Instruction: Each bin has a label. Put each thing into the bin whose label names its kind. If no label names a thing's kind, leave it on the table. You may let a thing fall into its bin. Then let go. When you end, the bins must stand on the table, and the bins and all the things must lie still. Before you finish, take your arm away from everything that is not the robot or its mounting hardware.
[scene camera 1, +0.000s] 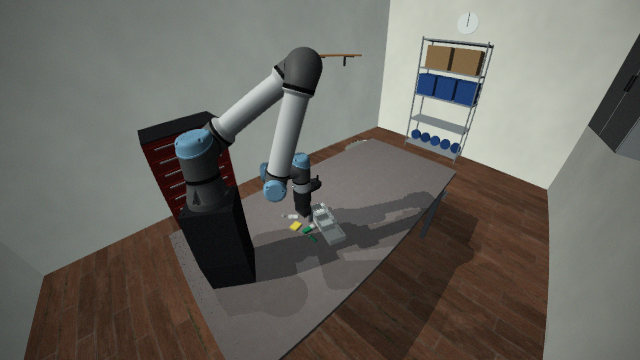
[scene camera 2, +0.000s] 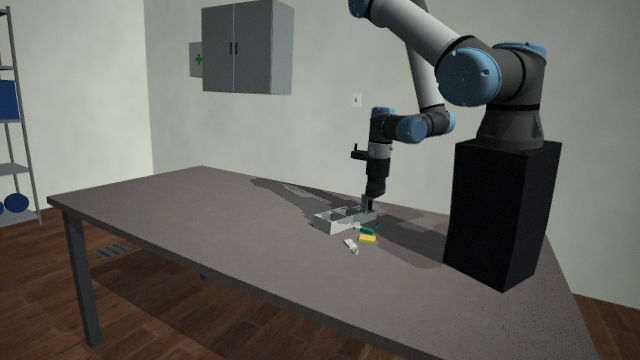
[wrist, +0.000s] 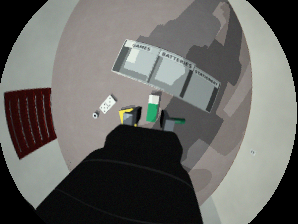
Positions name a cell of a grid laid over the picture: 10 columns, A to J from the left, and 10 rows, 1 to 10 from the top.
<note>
I see my gripper (scene camera 2: F6).
My gripper is seen too in the wrist view (wrist: F6).
</note>
